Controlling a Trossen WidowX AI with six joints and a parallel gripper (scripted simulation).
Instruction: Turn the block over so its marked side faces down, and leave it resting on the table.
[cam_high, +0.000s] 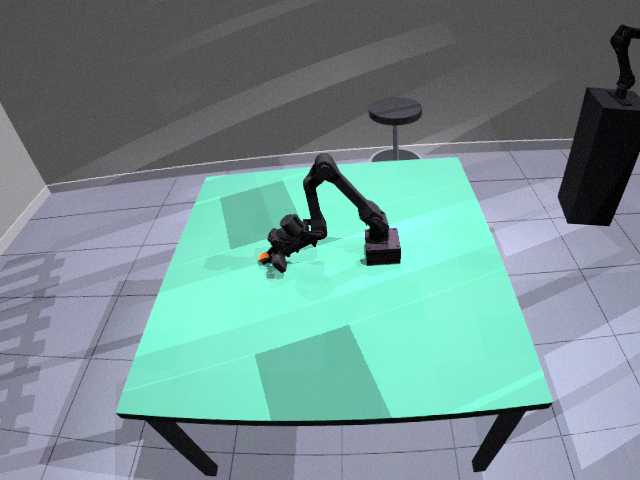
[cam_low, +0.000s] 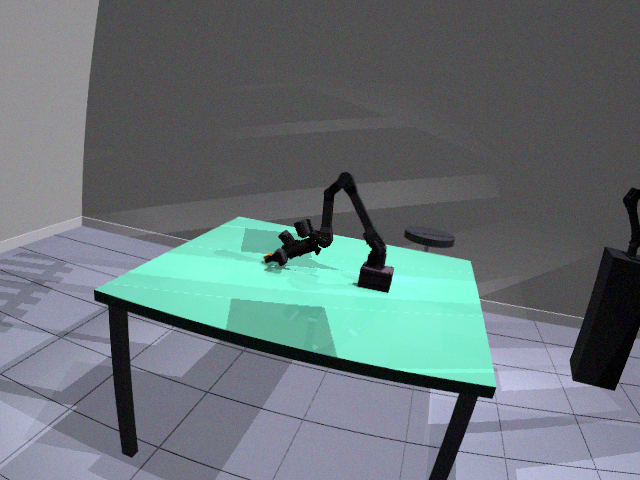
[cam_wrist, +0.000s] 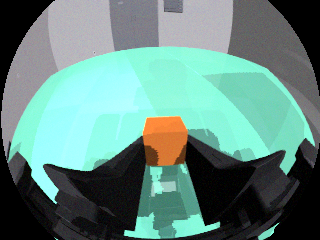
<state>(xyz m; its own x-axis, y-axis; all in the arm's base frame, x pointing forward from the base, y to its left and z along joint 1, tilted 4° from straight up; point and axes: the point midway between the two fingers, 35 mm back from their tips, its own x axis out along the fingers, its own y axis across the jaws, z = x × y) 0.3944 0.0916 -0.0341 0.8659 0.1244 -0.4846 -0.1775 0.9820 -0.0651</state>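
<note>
The orange block is 1 cm below my gripper tip.
</note>
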